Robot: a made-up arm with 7 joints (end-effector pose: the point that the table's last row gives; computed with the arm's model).
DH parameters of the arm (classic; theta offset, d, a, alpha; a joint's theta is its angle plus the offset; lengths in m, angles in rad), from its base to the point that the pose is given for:
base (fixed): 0 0 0 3.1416
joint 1: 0 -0.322 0 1.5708
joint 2: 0 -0.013 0 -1.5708
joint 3: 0 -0.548 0 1.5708
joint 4: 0 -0.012 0 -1.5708
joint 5: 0 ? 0 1.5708
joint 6: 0 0 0 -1.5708
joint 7: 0 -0.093 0 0
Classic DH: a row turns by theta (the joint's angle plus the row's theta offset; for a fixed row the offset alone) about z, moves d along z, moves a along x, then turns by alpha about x.
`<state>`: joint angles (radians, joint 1 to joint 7).
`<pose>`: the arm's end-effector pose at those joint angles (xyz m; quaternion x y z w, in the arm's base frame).
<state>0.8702 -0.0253 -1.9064 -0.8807 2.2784 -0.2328 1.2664</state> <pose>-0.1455 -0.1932 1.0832 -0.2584 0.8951 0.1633 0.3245</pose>
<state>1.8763 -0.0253 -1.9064 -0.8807 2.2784 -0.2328 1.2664</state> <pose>-0.2411 0.0195 1.0832 0.2052 0.9088 -0.0134 0.3630</pose>
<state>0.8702 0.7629 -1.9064 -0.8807 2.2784 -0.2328 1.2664</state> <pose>0.1922 -0.5937 0.8205 -0.1029 0.8589 0.4775 0.1539</pose>
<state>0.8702 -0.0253 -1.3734 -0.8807 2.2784 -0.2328 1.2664</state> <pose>-0.2298 -0.1030 1.0801 -0.0130 0.9292 0.0746 0.3617</pose>
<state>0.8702 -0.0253 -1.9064 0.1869 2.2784 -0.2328 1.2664</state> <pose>0.0093 0.0726 1.1764 0.3113 -0.9293 0.1883 0.0637</pose>
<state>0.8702 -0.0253 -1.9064 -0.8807 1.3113 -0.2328 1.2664</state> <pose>-0.1554 -0.2019 1.0682 -0.6066 0.6477 -0.0046 0.4610</pose>
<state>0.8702 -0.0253 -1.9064 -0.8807 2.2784 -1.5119 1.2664</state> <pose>-0.1434 -0.0841 1.0628 -0.0518 0.8692 -0.4249 0.2473</pose>
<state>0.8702 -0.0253 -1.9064 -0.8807 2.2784 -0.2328 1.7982</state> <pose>-0.1455 -0.1932 1.0832 -0.0141 0.9316 0.2428 0.2702</pose>
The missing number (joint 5, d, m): -0.225
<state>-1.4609 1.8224 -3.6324 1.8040 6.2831 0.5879 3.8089</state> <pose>0.1871 0.4601 0.4621 -0.9066 -0.2453 0.0504 0.3396</pose>
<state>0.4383 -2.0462 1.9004 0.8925 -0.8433 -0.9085 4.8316</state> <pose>-0.6350 0.1095 -0.1378 0.2132 -0.0594 0.9371 0.2698</pose>
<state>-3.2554 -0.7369 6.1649 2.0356 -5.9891 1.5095 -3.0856</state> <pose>0.1152 0.0454 0.7066 -0.1759 0.1720 -0.9623 0.1159</pose>
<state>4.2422 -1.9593 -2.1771 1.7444 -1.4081 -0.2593 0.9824</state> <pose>-0.0510 -0.4794 -0.0033 0.3941 0.4602 0.6336 0.4810</pose>
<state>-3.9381 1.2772 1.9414 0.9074 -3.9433 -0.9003 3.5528</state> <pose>-0.6346 -0.2707 0.5715 0.4941 0.3755 0.1310 0.7731</pose>
